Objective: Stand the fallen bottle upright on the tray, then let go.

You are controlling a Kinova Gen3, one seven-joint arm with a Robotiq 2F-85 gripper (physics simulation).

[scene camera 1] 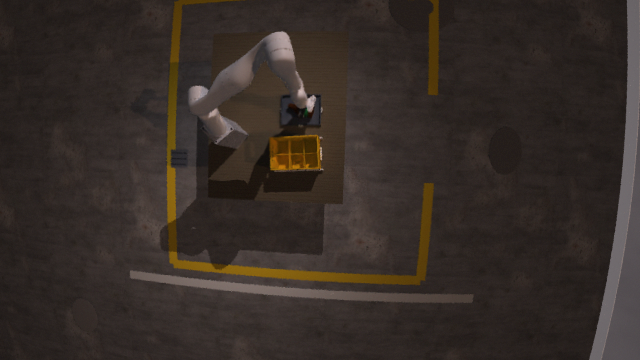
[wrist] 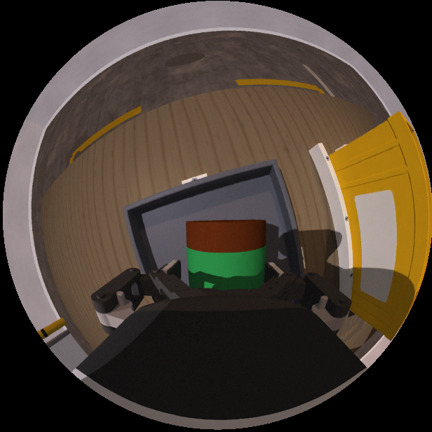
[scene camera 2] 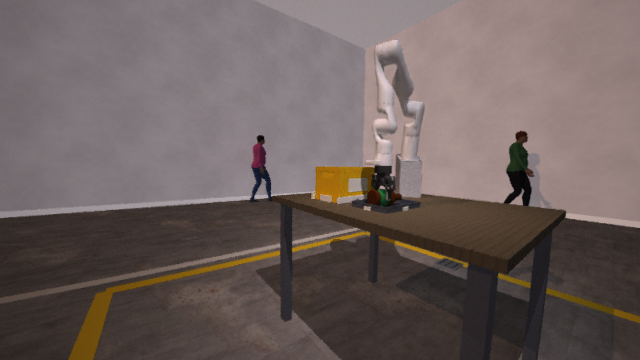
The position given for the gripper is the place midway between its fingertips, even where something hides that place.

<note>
In view: the gripper [wrist: 222, 271] and a bottle [wrist: 223, 254].
</note>
